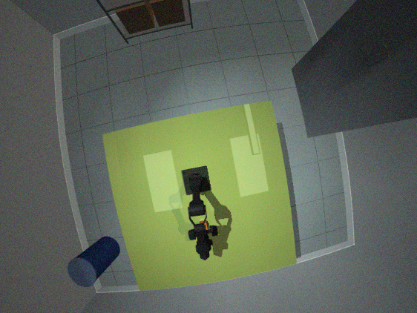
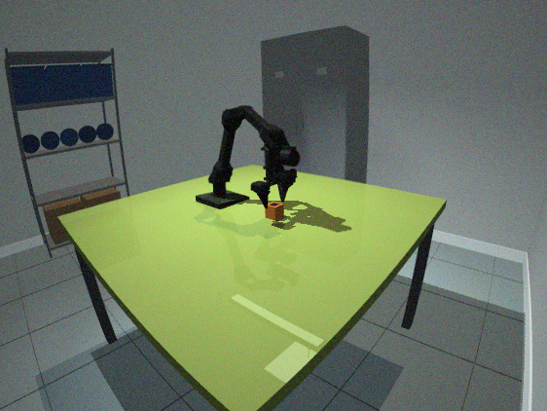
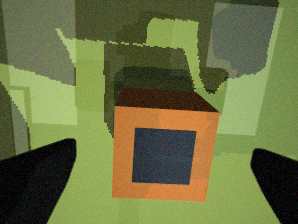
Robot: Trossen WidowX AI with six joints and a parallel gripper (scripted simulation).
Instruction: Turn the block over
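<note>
My gripper tip is 1 cm above the orange block.
</note>
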